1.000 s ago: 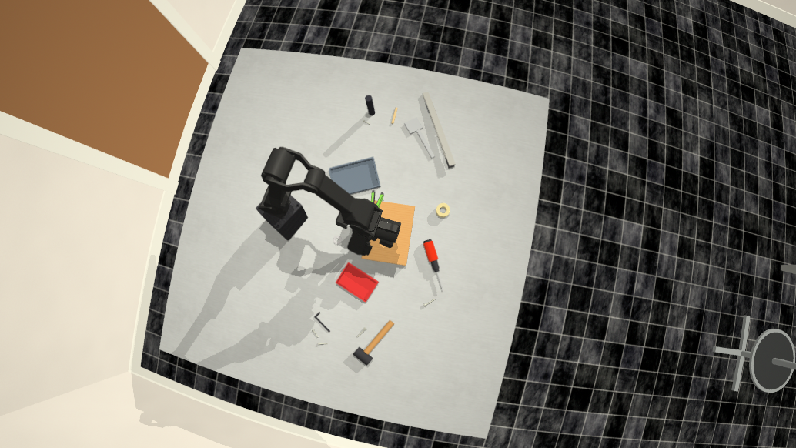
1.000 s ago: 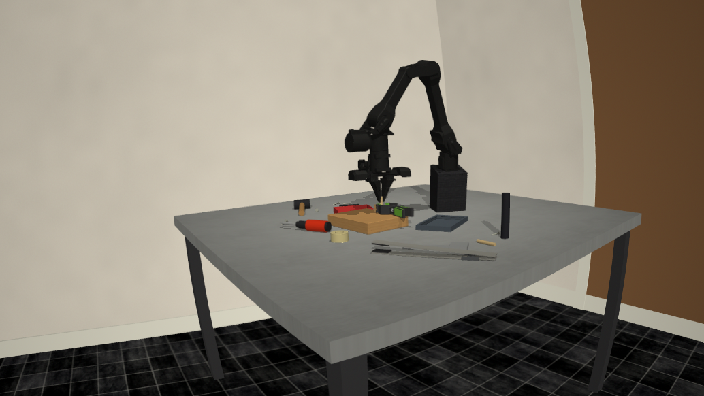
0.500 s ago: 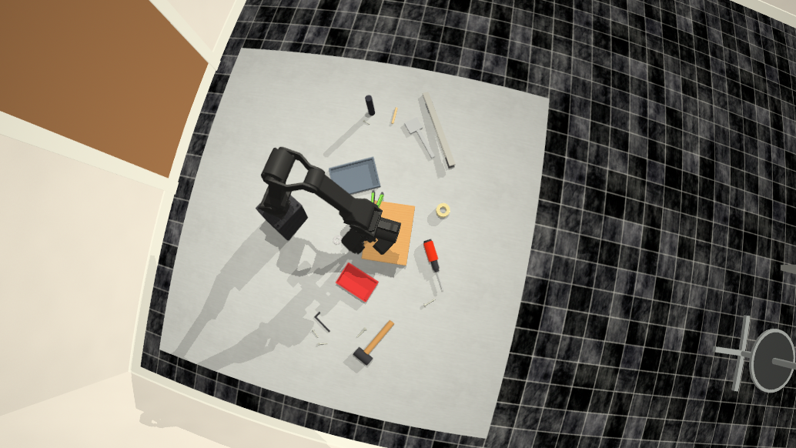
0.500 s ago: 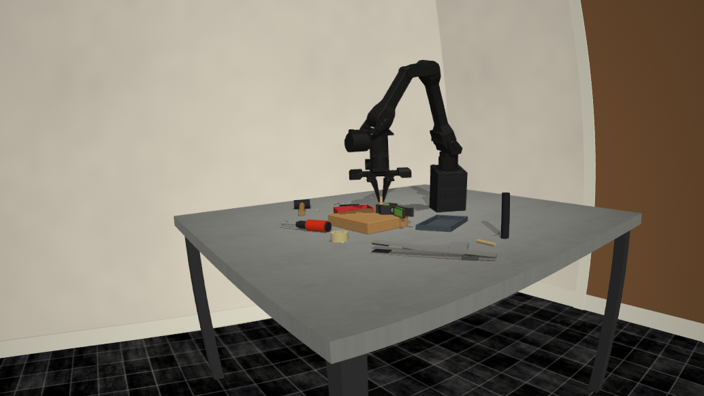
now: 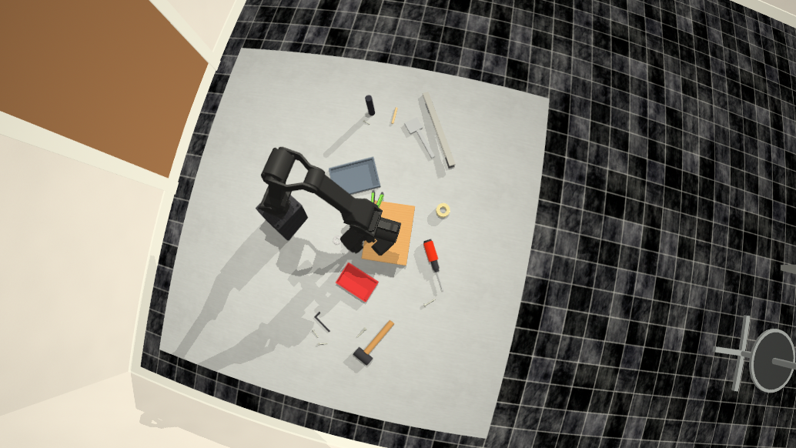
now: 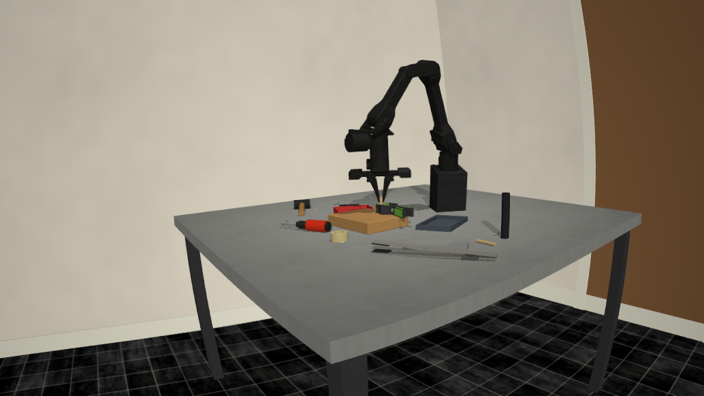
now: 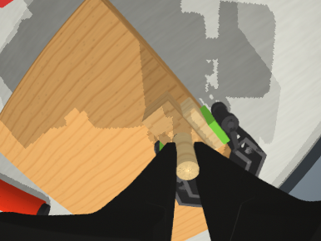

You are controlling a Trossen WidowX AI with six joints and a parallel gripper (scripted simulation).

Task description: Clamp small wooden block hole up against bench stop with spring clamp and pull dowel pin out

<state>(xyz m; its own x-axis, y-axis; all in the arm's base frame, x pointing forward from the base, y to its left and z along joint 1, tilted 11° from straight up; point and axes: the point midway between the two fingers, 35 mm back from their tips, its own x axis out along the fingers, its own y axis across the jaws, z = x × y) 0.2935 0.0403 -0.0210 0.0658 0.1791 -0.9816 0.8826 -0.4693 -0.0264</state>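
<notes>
Now: hand 40 mm above the dowel pin. Also, from my hand: small wooden block (60 mm below); then wooden board (80 mm below, 60 mm ahead, 20 mm to the left); then wooden stop (60 mm below, 10 mm behind).
</notes>
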